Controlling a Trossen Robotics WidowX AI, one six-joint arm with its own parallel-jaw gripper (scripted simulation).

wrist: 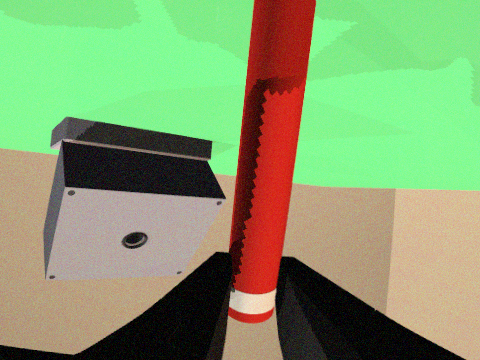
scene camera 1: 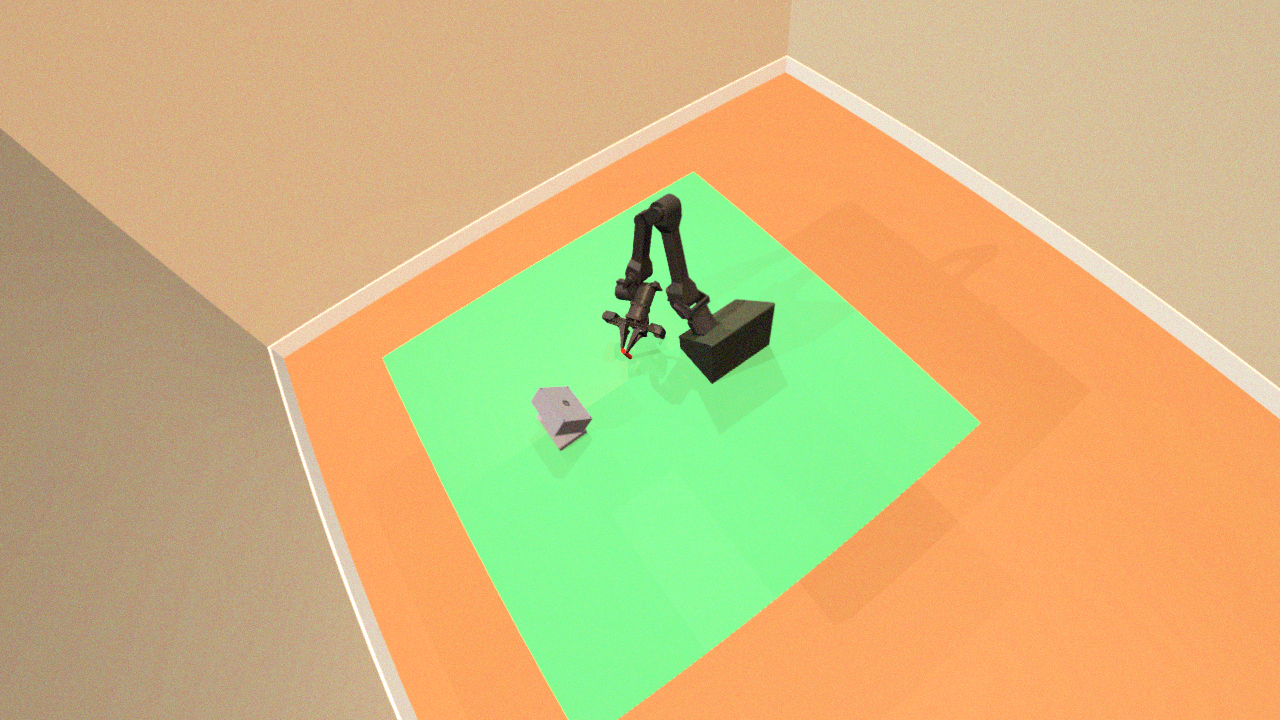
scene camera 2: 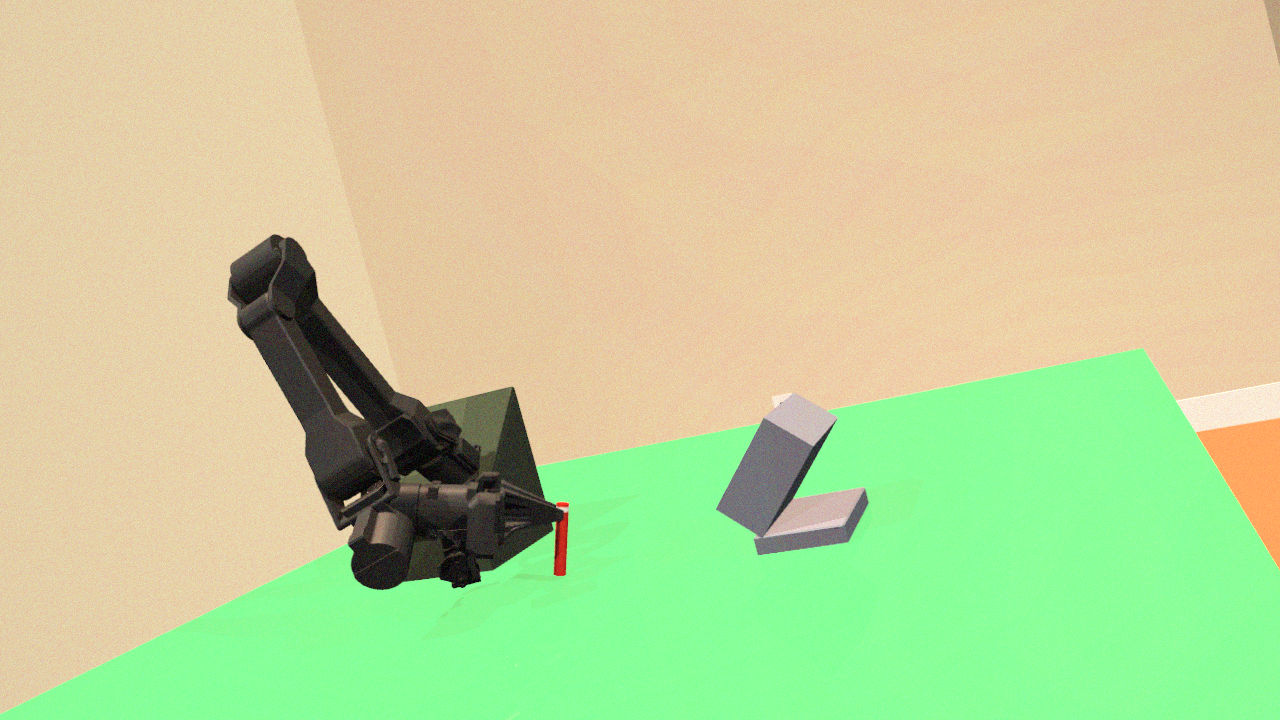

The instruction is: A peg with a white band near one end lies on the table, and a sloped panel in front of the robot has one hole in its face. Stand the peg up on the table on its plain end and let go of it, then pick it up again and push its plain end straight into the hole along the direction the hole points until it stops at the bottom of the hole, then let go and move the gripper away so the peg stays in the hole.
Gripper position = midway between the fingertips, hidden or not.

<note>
The gripper (scene camera 2: 563,513) carries a red peg (scene camera 2: 561,528). Also in view: a grey sloped panel (scene camera 2: 788,440) and a flat grey foot (scene camera 2: 825,519).
The red peg is seen too in the wrist view (wrist: 278,57). The gripper shows as well in the wrist view (wrist: 252,270) and in scene camera 1 (scene camera 1: 624,352). The grey sloped panel shows as well in the wrist view (wrist: 173,201) and in scene camera 1 (scene camera 1: 547,401).
</note>
